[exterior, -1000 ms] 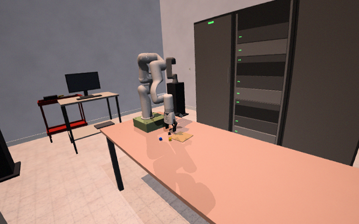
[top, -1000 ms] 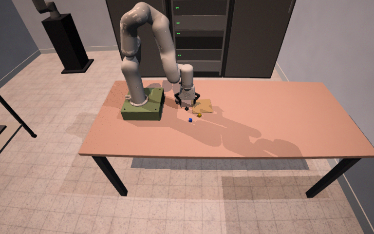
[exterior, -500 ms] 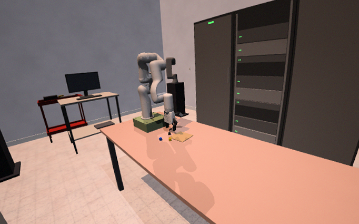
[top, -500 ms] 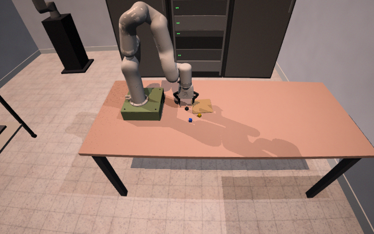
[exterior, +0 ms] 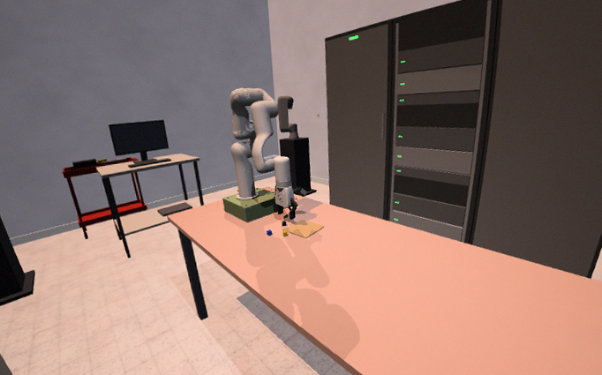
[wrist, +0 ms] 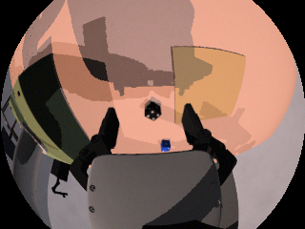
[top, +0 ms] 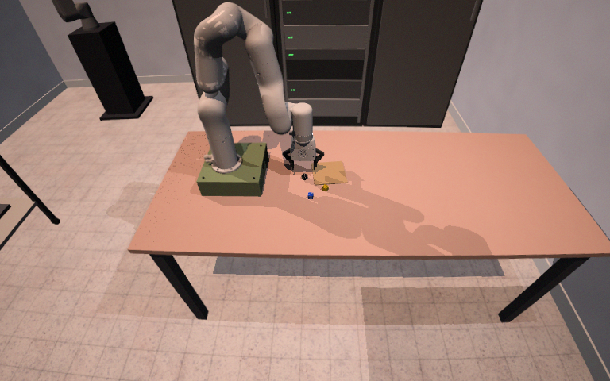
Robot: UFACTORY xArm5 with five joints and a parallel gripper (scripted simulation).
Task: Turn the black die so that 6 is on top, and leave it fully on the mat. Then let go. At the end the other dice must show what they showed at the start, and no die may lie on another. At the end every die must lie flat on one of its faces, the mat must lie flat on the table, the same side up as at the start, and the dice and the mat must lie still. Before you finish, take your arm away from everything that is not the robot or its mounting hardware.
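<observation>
Right now my hand is 40 mm above the black die and 20 mm to the left of it. Round my hand: blue die (130 mm to the right, 40 mm below, 30 mm ahead); yellow die (90 mm to the right, 90 mm ahead, 40 mm below); tan mat (110 mm ahead, 50 mm below, 10 mm to the left).
</observation>
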